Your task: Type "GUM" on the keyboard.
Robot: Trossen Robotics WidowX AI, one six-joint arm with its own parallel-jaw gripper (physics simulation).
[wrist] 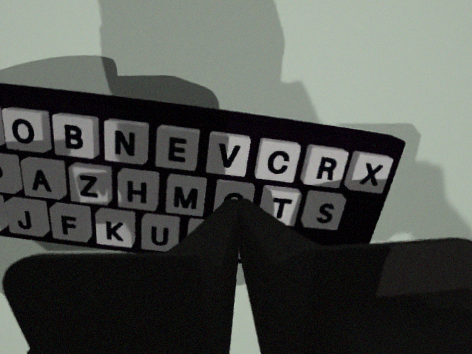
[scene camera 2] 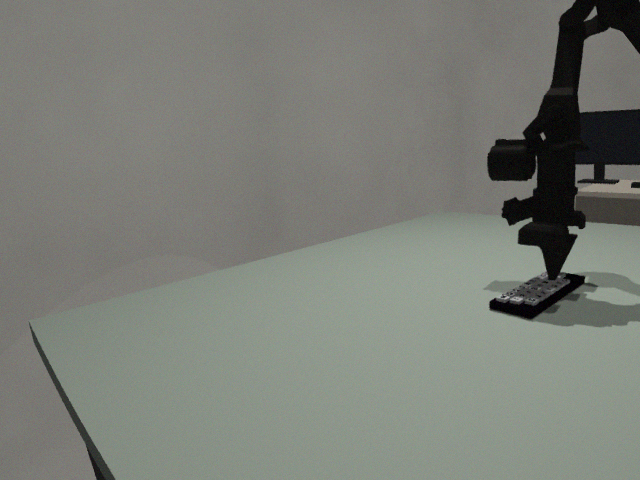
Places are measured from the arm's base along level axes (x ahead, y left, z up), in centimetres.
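Pixels of known places: gripper, fingertip midpoint: (wrist: 236, 209) (scene camera 2: 552, 279).
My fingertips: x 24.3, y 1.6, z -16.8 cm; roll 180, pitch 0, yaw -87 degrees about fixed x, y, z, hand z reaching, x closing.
For each thing: its top centre in the pictures, then the offset to it from my fingertips. Level surfaces: height alone.
- black keyboard at its top centre: (wrist: 148, 193) (scene camera 2: 541, 284) dy +3.5, dx +0.6, dz +0.0 cm
- G key at its top centre: (wrist: 233, 203) dy +0.1, dx +0.3, dz +0.0 cm
- M key at its top centre: (wrist: 185, 197) dy +2.0, dx +0.5, dz +0.0 cm
- U key at its top centre: (wrist: 159, 236) dy +3.2, dx -1.3, dz +0.0 cm
- pale green table at its surface level: dz -1.7 cm
- T key at its top centre: (wrist: 280, 208) dy -1.8, dx +0.1, dz +0.0 cm
- V key at its top centre: (wrist: 228, 156) dy +0.4, dx +2.2, dz +0.0 cm
The black keyboard (scene camera 2: 532, 311) (wrist: 310, 125) with grey and white letter keys lies on the table at the right of the scene view and slants across the wrist view. My gripper (scene camera 2: 553, 277) (wrist: 236, 209) is shut and empty, pointing down, with its tips at the G key (wrist: 233, 193) and covering the lower part of its letter. Whether the tips touch the key I cannot tell. The M key (wrist: 185, 196) is just left of G in the middle row. The U key (wrist: 160, 235) is in the bottom row, left of the fingers. A key right of U is mostly hidden by the fingers.
The pale green table (scene camera 2: 310, 361) bears the keyboard, and its left edge shows in the scene view. The T key (wrist: 281, 205) is right of G, and the V key (wrist: 229, 154) is above it. A monitor (scene camera 2: 612, 136) stands on another desk (scene camera 2: 610, 209) behind the arm.
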